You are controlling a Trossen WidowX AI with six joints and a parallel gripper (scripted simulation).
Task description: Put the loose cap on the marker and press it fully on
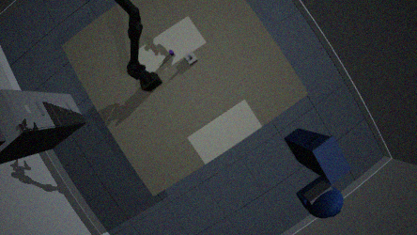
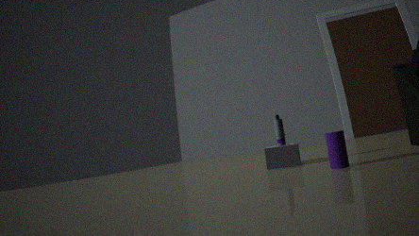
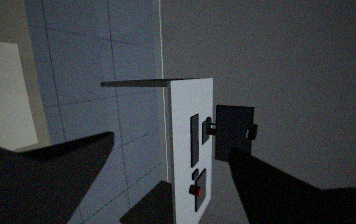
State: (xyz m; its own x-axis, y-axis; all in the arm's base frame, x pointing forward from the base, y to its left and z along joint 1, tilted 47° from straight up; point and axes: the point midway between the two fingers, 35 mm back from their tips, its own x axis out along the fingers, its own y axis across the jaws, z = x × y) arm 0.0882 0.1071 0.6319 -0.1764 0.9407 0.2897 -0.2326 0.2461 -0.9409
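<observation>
Now: the purple cap 16 cm ahead of my gripper tip, 46 cm to the right of it and 44 cm below it. The rest, counted from my gripper tip: grey holder block (26 cm ahead, 56 cm to the right, 45 cm below).
</observation>
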